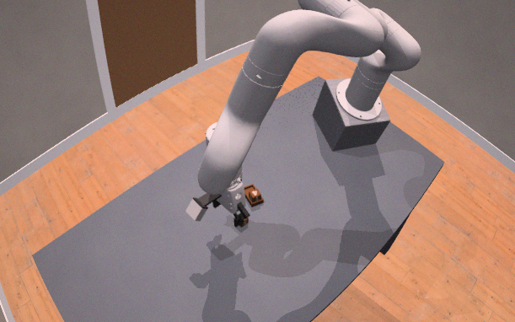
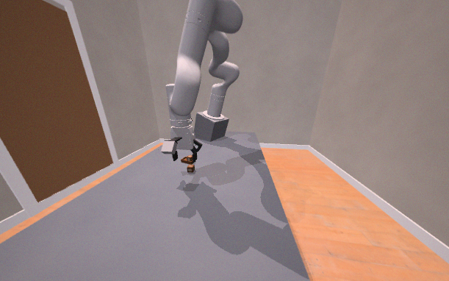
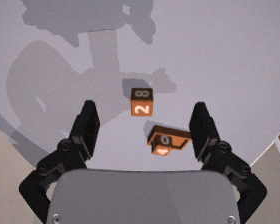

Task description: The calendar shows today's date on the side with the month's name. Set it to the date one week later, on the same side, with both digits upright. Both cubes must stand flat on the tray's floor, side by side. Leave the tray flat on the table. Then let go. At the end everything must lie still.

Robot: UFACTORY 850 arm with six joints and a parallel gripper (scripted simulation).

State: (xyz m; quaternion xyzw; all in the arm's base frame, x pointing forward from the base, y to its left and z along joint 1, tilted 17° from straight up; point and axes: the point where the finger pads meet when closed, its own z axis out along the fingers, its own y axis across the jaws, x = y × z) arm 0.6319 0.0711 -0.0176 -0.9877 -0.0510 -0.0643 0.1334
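The number cube is 50 mm behind my hand and 80 mm below it. From my hand the other things lie so: brown wooden calendar tray (140 mm behind, 70 mm to the right, 90 mm below).
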